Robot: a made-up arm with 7 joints. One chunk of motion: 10 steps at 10 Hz.
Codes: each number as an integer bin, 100 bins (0 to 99) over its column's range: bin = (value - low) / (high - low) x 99, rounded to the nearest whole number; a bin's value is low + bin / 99 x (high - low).
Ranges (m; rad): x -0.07..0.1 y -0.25..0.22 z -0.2..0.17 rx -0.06..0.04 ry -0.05..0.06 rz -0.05..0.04
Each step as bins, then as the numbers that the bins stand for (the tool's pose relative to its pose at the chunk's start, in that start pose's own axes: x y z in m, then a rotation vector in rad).
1 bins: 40 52 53 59 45 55
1 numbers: -0.0013 -0.0031 -0.0019 -0.0004 0.0000 0.0000
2 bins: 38 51 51 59 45 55
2 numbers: -0.0047 -0.0079 -0.0094 -0.0004 0.0000 0.0000
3 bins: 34 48 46 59 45 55
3 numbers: -0.0116 -0.0221 -0.0281 -0.0004 0.0000 0.0000
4 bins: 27 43 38 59 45 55
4 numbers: -0.0236 -0.0459 -0.0580 -0.0004 0.0000 0.0000
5 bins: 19 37 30 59 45 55
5 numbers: -0.0374 -0.0743 -0.0879 -0.0004 0.0000 0.0000
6 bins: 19 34 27 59 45 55
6 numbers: -0.0374 -0.0886 -0.0991 -0.0004 0.0000 0.0000
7 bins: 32 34 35 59 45 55
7 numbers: -0.0151 -0.0886 -0.0692 -0.0004 0.0000 0.0000
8 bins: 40 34 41 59 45 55
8 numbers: -0.0013 -0.0886 -0.0468 -0.0004 0.0000 0.0000
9 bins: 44 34 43 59 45 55
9 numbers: 0.0056 -0.0886 -0.0393 -0.0004 0.0000 0.0000
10 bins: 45 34 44 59 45 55
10 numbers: 0.0073 -0.0886 -0.0356 -0.0004 0.0000 0.0000
